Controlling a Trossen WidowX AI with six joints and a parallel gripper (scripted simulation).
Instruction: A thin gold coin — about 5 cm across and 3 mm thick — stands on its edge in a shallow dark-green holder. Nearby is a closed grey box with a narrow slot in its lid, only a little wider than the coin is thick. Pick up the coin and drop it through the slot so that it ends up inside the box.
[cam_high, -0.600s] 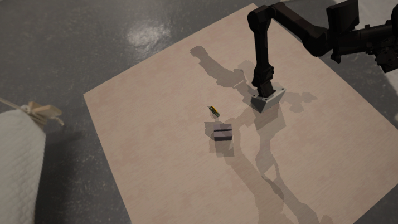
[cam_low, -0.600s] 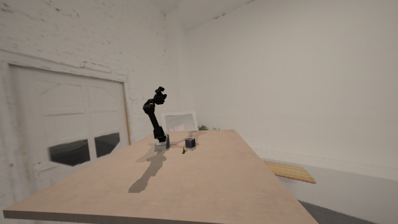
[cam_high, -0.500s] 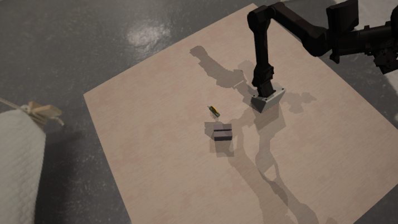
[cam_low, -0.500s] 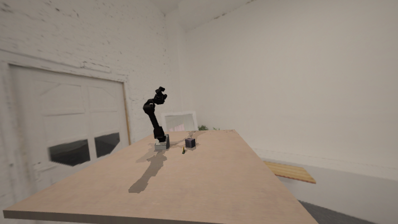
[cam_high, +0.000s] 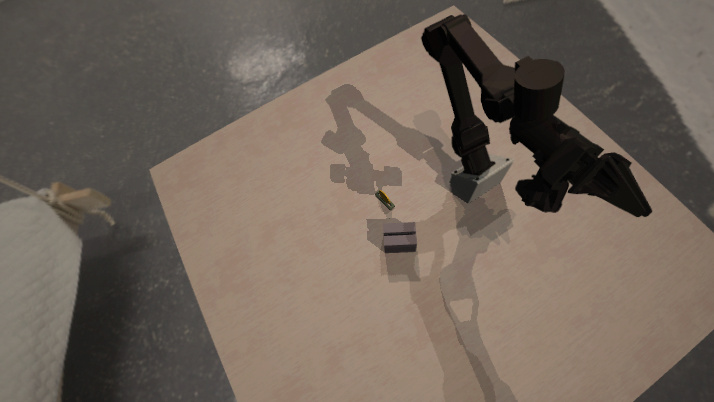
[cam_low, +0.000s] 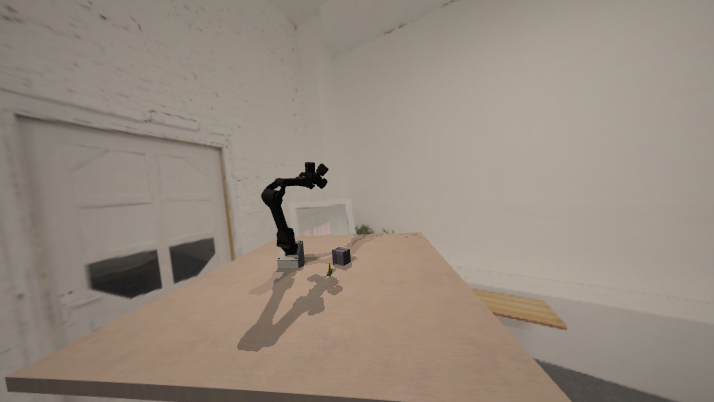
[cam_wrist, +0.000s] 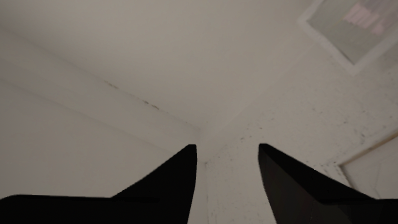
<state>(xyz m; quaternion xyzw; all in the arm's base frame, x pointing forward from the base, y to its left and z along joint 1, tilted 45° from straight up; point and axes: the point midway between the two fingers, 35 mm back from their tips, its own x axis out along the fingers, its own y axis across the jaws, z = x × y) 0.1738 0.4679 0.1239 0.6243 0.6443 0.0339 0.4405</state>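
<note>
Right now my gripper tip is 9 cm short of the gold coin, 40 cm to the left of it and 50 cm above it.
</note>
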